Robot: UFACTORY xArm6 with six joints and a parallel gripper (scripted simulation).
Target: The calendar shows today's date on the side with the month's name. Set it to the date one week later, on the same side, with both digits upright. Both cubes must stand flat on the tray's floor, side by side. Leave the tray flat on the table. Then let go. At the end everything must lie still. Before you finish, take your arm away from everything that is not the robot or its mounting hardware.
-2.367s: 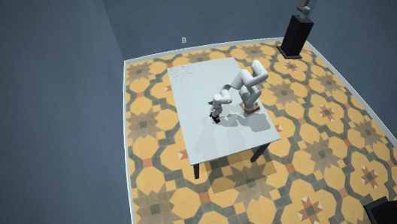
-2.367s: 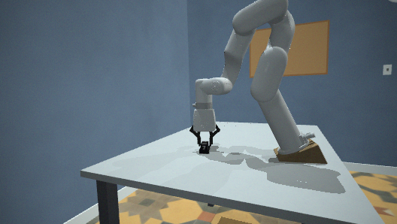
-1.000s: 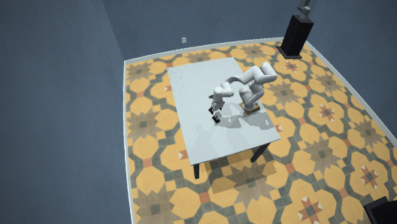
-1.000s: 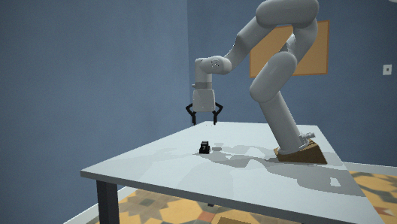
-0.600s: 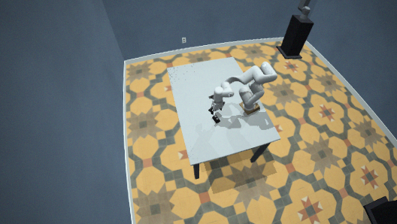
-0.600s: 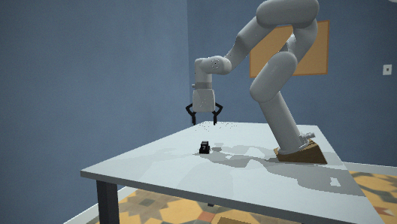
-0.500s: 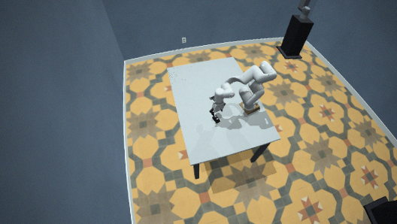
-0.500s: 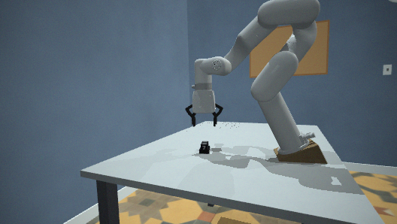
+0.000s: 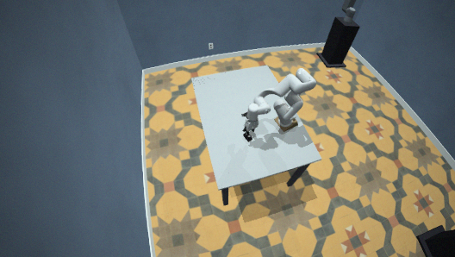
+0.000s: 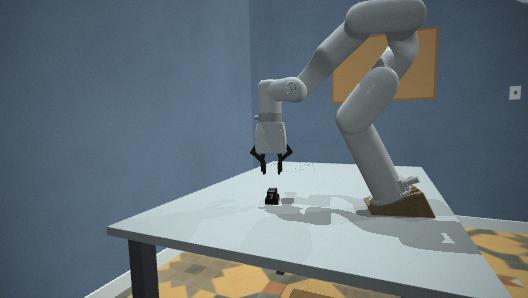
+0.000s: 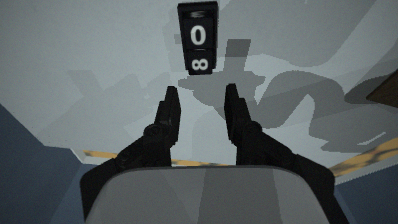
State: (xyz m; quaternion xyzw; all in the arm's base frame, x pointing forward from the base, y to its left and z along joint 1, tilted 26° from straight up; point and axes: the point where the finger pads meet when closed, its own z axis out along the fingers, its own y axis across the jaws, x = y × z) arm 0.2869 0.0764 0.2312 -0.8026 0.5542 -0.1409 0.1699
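The black calendar tray is 1 cm ahead of my hand, 1 cm to the right of it and 11 cm below it.
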